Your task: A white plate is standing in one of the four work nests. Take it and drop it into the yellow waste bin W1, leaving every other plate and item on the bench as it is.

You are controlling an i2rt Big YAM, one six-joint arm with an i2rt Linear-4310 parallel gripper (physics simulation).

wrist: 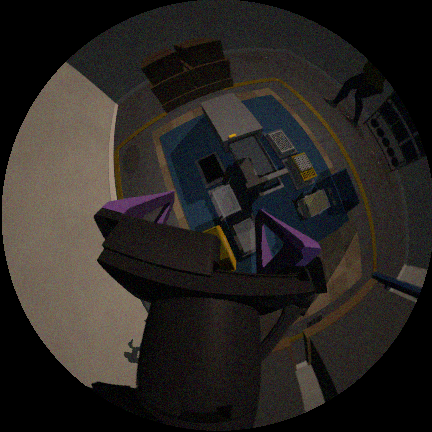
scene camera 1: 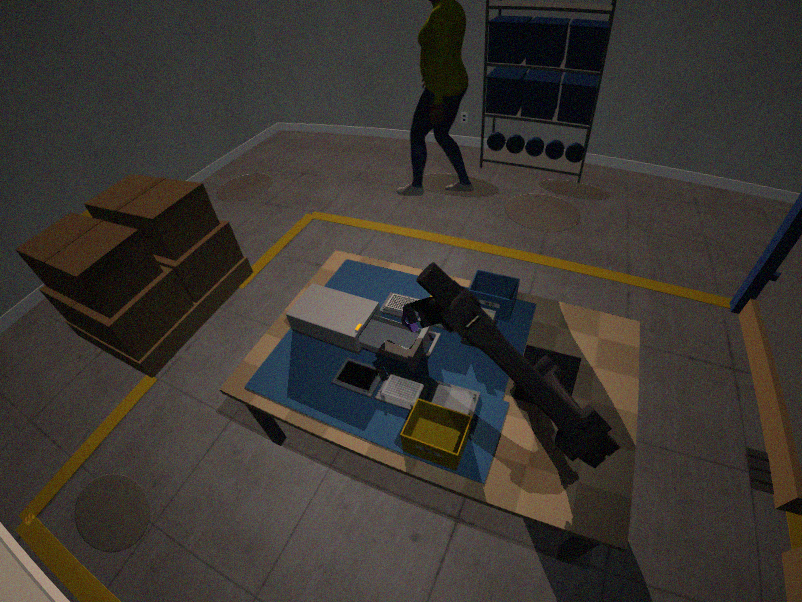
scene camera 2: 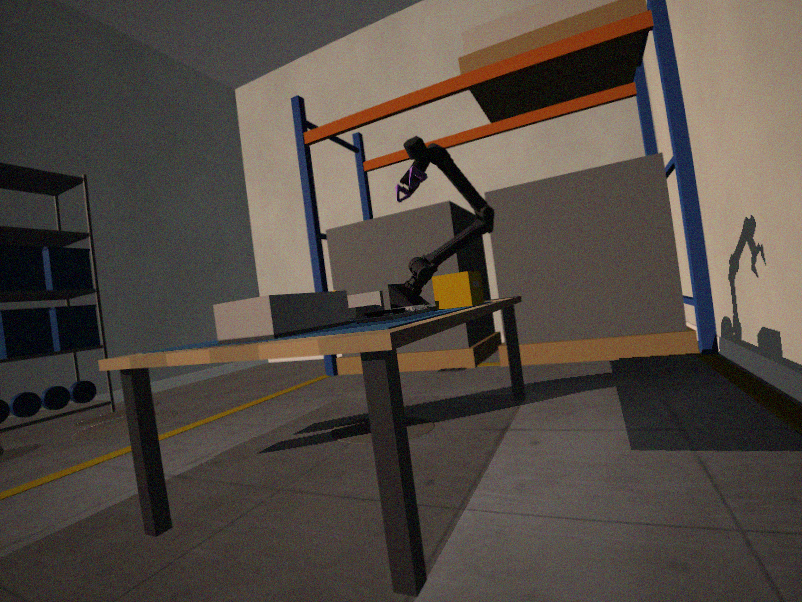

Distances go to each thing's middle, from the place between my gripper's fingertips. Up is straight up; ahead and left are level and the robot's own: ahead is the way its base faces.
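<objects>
The black plate (scene camera 1: 354,374) is 410 mm below my hand, 250 mm ahead of it and 20 mm to the right of it. Relative to the smooth pale plate (scene camera 1: 458,400), my hand is 410 mm above, 100 mm past and 30 mm to the left. Going by their middles, the smooth pale plate is the nearest to my hand of the things named here.
</objects>
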